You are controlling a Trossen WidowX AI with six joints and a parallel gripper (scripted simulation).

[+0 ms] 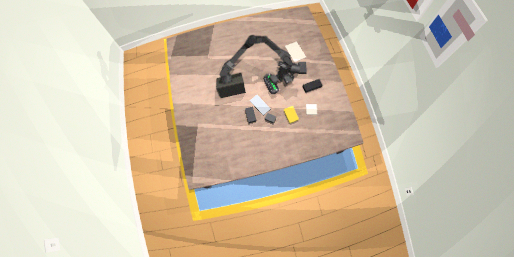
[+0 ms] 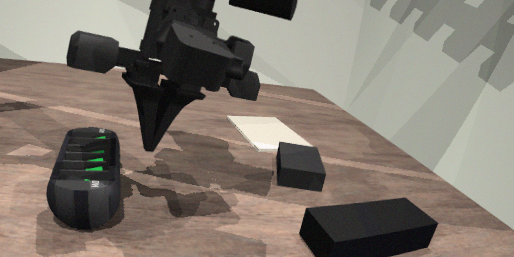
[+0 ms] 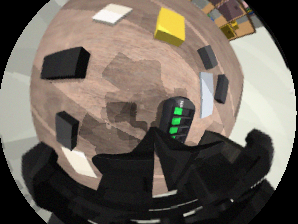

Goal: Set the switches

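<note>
The pale grey plate is 18 cm behind my gripper tip, 12 cm to the right of it and 6 cm below it. The rest, counted from my gripper tip: yellow block: 1 cm ahead, 25 cm to the right, 5 cm below; then long black block: 23 cm ahead, 7 cm to the right, 5 cm below; then dark grey block: 20 cm ahead, 9 cm to the left, 5 cm below.
</note>
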